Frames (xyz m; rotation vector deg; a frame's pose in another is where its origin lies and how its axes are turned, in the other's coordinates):
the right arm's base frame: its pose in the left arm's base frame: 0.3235 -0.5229 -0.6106 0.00 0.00 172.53
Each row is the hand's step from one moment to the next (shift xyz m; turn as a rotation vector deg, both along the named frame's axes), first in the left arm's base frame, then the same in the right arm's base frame.
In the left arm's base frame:
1: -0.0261 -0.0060 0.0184 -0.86 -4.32 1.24
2: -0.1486 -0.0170 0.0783 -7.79 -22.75 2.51
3: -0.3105 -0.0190 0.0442 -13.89 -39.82 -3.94
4: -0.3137 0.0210 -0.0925 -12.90 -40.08 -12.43
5: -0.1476 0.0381 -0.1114 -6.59 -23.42 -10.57
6: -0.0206 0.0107 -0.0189 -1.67 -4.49 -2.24
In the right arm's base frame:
1: 0.0251 0.0093 0.0184 0.29 4.40 1.24
2: 0.1451 0.0362 0.0783 4.77 23.57 2.51
3: 0.3054 0.0592 0.0442 8.60 41.29 -3.94
4: 0.3138 0.0200 -0.0925 7.58 41.42 -12.43
5: 0.1513 -0.0186 -0.1114 3.49 24.08 -10.57
6: 0.0218 -0.0079 -0.0189 1.07 4.67 -2.24

